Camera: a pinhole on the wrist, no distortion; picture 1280 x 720 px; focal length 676.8 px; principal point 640.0 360.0 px. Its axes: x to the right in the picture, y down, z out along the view. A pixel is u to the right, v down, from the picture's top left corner.
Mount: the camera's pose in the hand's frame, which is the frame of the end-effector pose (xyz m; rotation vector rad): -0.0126 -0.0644 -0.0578 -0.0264 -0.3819 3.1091
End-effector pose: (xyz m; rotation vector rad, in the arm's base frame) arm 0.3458 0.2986 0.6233 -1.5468 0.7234 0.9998
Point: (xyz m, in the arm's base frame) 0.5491 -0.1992 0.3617
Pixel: behind the camera
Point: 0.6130 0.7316 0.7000
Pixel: 492 618
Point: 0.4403 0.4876 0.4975
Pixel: 68 182
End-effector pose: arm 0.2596 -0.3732 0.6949 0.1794 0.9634 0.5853
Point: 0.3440 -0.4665 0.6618
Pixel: 489 570
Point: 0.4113 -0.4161 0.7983
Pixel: 689 159
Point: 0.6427 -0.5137 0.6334
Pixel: 354 623
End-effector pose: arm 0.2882 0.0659 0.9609 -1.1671 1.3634 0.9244
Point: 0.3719 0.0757 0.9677
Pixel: 564 314
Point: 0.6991 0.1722 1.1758
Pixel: outside the picture
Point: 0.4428 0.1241 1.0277
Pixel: 864 543
